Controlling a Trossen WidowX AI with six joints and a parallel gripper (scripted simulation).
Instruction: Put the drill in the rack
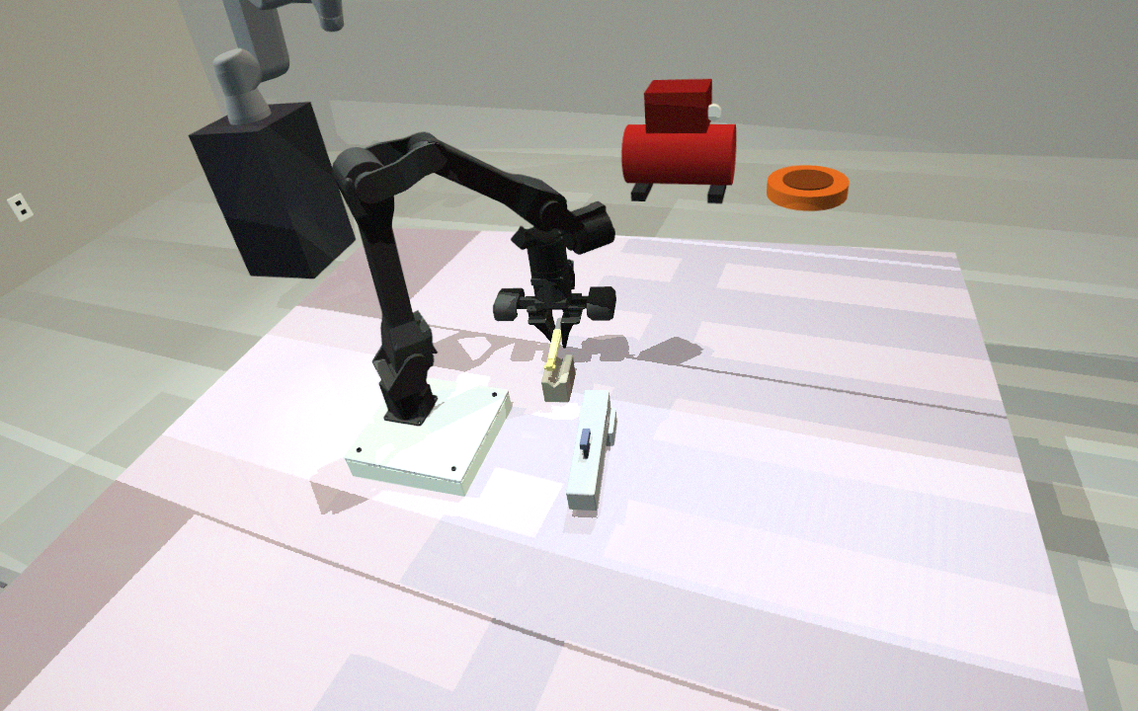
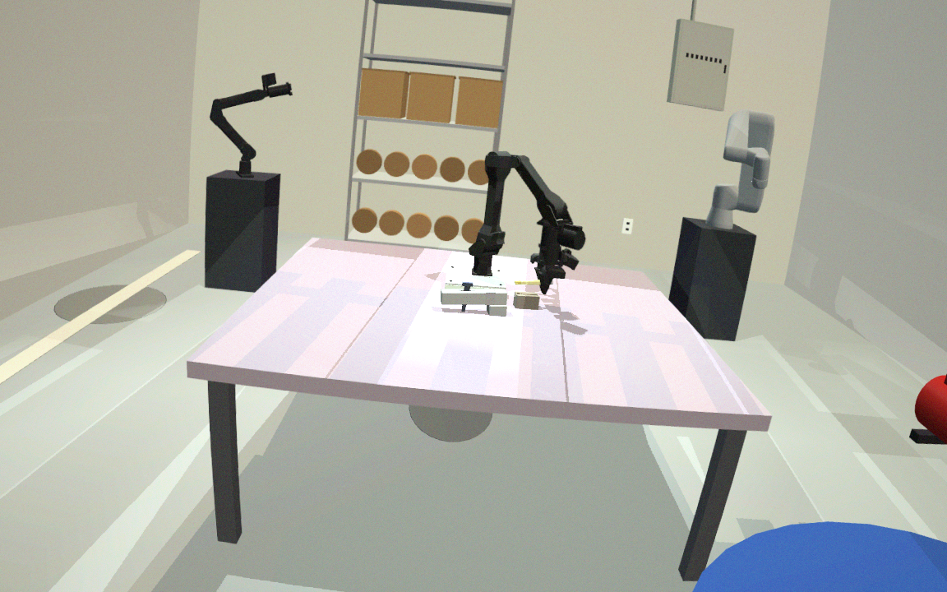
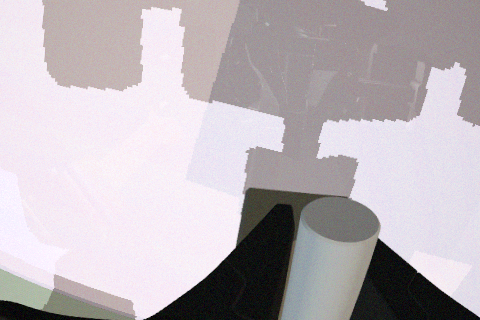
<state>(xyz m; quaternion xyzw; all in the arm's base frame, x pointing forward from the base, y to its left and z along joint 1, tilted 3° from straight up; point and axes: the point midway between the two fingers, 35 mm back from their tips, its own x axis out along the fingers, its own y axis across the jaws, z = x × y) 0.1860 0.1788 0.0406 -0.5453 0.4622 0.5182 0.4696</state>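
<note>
The drill is 40 mm to the right of my gripper tip, 30 mm above it and 10 mm ahead of it. Round my gripper tip: dark blue key: 230 mm to the right, 110 mm ahead, 10 mm above; rack: 50 mm to the right, 30 mm below, 10 mm ahead; pale housing block: 200 mm to the right, 100 mm ahead, 10 mm below.
</note>
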